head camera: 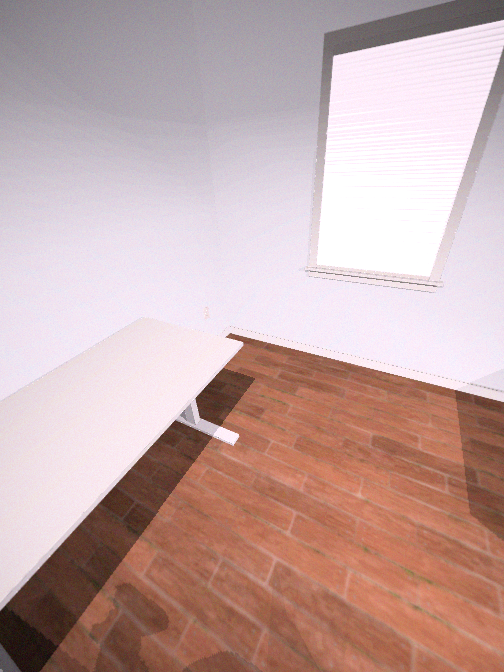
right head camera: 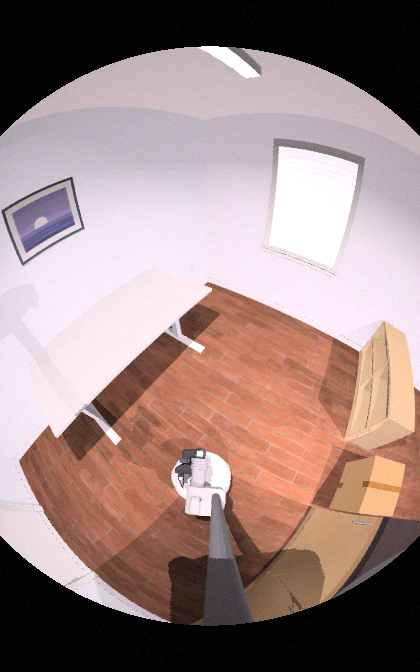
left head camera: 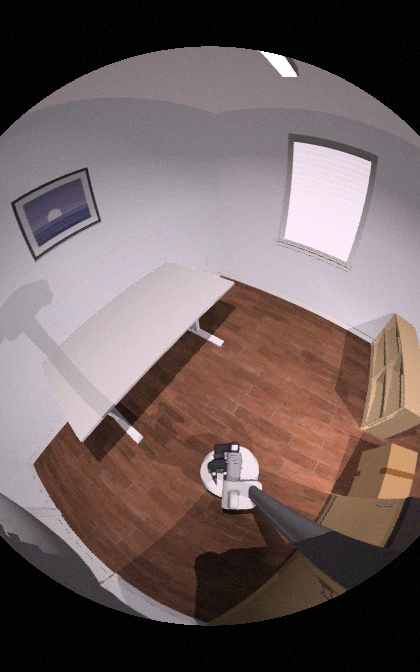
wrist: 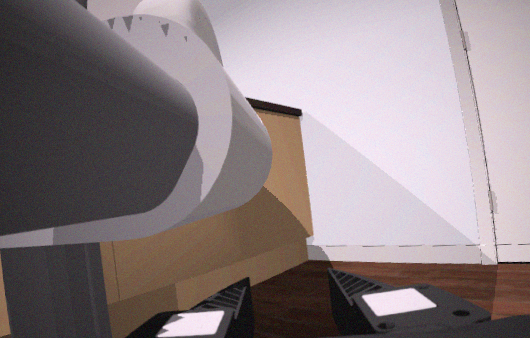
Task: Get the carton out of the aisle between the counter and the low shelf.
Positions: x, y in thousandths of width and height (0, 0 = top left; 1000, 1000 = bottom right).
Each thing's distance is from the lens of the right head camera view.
carton (right head camera: 882, 722): 1.65 m
counter (right head camera: 780, 810): 1.36 m
low shelf (right head camera: 899, 620): 1.87 m
The marked spots on the counter and the low shelf are 1.11 m apart.
